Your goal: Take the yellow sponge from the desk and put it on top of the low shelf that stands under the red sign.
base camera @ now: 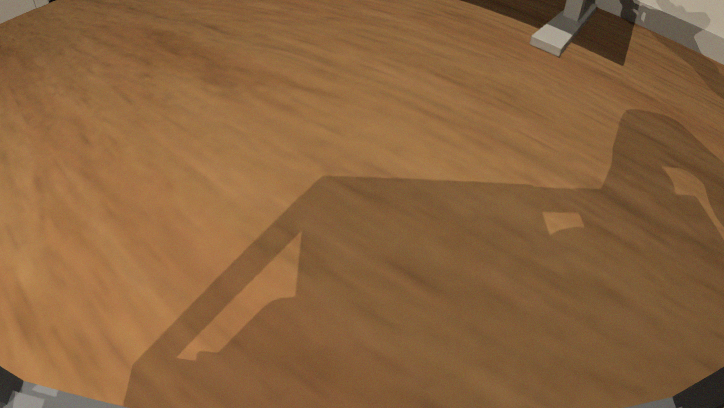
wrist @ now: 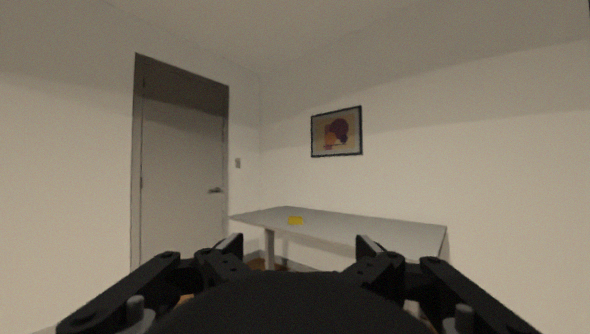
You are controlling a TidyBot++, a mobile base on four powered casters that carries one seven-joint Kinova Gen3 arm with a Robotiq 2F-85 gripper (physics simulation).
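Places are measured from the arm's base along level axes (x ahead, y left, z up), in centimetres.
Where they show: gripper, fingertip midpoint: (wrist: pixel 299 246).
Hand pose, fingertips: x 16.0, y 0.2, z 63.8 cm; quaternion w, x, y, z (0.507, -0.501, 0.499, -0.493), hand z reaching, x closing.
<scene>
After its pixels a point has its place.
The yellow sponge (wrist: pixel 295 220) {x 149.5, y 7.0, z 35.2 cm} lies on the grey desk (wrist: pixel 370 227) {x 141.5, y -44.5, z 32.4 cm} in the wrist view, near the desk's front edge and left of its middle. The desk stands against the wall, some distance beyond the fingers. My gripper (wrist: pixel 299 246) {x 16.0, y 0.2, z 63.8 cm} is open, with the fingers wide apart and no object between them. A light grey desk foot (base camera: pixel 552 40) shows at the top right of the base camera view. The low shelf and the red sign do not show in either view.
A closed door (wrist: pixel 182 185) {x 188.1, y 117.0, z 58.6 cm} stands left of the desk. A framed picture (wrist: pixel 336 131) {x 198.7, y -31.1, z 110.1 cm} hangs on the wall above the desk. The wooden floor (base camera: pixel 303 111) {x 62.2, y 7.6, z -39.7 cm} carries the robot's shadow. A wall base (base camera: pixel 678 30) {x 135.4, y -119.6, z -35.1 cm} runs along the top right.
</scene>
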